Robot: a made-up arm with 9 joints.
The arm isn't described. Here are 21 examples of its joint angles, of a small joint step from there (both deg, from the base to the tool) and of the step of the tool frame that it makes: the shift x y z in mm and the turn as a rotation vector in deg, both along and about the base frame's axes.
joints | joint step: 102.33 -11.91 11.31 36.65 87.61 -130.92 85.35 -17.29 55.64 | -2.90 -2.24 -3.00 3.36 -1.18 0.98 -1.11 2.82 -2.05
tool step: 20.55 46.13 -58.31 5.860 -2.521 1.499
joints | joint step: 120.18 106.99 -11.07 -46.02 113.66 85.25 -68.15 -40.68 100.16 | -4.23 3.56 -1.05 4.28 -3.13 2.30 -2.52 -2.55 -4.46
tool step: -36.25 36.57 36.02 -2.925 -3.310 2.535
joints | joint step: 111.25 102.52 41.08 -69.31 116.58 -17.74 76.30 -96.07 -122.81 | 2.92 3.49 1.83 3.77 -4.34 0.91 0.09 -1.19 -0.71
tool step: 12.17 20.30 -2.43 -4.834 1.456 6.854
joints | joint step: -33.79 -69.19 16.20 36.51 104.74 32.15 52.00 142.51 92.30 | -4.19 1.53 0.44 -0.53 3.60 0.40 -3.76 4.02 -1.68
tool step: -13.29 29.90 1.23 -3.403 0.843 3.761
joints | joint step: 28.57 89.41 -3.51 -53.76 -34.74 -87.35 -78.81 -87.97 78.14 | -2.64 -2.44 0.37 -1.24 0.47 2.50 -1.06 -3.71 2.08
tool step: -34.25 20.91 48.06 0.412 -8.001 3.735
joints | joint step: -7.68 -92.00 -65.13 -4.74 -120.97 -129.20 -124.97 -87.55 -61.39 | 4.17 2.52 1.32 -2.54 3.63 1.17 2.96 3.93 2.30
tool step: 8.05 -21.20 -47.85 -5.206 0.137 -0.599
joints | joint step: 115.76 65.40 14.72 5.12 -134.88 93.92 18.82 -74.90 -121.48 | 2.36 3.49 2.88 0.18 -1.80 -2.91 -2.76 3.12 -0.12
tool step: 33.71 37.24 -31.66 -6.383 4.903 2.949
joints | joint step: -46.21 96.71 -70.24 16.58 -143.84 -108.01 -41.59 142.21 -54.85 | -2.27 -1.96 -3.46 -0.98 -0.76 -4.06 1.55 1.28 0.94
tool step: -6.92 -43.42 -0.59 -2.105 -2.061 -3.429
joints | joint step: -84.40 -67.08 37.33 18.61 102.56 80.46 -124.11 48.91 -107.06 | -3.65 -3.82 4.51 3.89 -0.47 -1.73 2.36 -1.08 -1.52
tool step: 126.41 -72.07 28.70 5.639 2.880 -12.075
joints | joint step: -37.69 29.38 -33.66 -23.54 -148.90 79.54 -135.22 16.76 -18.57 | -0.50 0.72 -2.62 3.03 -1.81 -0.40 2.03 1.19 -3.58
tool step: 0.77 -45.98 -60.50 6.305 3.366 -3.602
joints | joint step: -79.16 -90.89 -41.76 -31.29 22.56 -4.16 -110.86 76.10 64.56 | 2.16 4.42 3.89 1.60 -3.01 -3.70 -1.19 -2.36 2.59
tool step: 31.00 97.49 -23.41 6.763 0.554 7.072
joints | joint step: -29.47 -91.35 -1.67 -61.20 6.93 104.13 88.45 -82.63 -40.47 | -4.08 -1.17 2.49 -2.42 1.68 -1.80 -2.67 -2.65 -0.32
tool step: 9.48 5.92 -12.64 -0.889 5.467 -3.405
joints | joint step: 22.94 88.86 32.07 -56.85 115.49 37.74 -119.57 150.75 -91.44 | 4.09 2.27 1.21 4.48 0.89 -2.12 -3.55 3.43 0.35
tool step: -1.58 -47.49 15.61 -5.204 2.377 9.906
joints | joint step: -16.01 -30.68 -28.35 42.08 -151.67 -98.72 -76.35 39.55 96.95 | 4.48 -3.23 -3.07 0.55 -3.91 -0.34 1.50 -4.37 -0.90
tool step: -29.99 34.69 2.55 2.330 -0.451 2.783
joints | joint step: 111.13 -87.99 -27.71 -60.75 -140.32 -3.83 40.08 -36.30 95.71 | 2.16 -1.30 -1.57 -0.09 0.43 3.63 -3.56 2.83 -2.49
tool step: -7.30 34.49 -62.53 -4.988 -1.500 -1.536
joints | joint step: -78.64 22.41 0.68 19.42 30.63 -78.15 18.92 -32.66 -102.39 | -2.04 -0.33 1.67 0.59 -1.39 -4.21 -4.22 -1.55 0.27
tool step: 9.57 -59.59 -12.55 6.100 2.543 -5.192
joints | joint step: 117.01 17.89 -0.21 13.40 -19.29 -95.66 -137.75 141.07 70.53 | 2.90 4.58 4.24 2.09 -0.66 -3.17 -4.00 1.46 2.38
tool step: 11.86 3.70 -39.74 -4.054 -2.817 3.050
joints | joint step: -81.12 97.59 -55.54 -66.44 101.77 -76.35 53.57 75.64 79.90 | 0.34 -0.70 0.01 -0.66 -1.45 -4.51 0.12 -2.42 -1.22
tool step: -37.91 34.09 -7.08 -3.556 -4.198 3.683
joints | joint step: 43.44 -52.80 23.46 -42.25 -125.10 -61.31 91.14 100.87 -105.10 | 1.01 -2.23 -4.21 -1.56 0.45 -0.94 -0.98 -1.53 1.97
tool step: 51.03 1.01 -25.97 1.937 0.849 7.046
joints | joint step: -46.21 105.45 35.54 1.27 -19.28 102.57 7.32 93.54 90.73 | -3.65 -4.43 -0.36 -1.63 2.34 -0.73 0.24 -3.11 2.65
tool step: -21.92 -90.02 -1.89 1.585 0.652 -3.668
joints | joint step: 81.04 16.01 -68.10 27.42 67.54 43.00 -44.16 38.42 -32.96 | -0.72 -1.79 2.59 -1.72 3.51 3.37 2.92 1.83 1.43
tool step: -33.14 56.03 38.46 -0.454 -3.603 6.484
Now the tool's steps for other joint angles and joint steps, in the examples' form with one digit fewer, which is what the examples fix.
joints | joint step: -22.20 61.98 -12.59 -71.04 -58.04 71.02 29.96 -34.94 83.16 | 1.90 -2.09 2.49 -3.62 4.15 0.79 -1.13 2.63 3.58
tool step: -34.1 30.5 67.3 -2.16 -12.75 2.92
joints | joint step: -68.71 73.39 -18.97 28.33 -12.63 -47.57 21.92 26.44 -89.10 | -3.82 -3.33 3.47 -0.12 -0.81 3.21 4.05 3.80 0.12
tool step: -38.4 -7.6 -55.9 -1.23 -3.83 2.02
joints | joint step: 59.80 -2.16 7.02 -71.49 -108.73 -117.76 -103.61 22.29 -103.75 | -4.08 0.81 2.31 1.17 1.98 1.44 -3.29 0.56 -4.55
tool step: 19.7 -43.4 69.6 -1.38 -4.98 -5.55
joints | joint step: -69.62 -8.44 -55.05 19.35 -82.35 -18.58 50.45 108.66 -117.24 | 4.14 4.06 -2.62 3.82 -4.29 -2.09 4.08 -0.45 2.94
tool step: -61.4 -75.5 84.9 7.42 -0.59 2.80
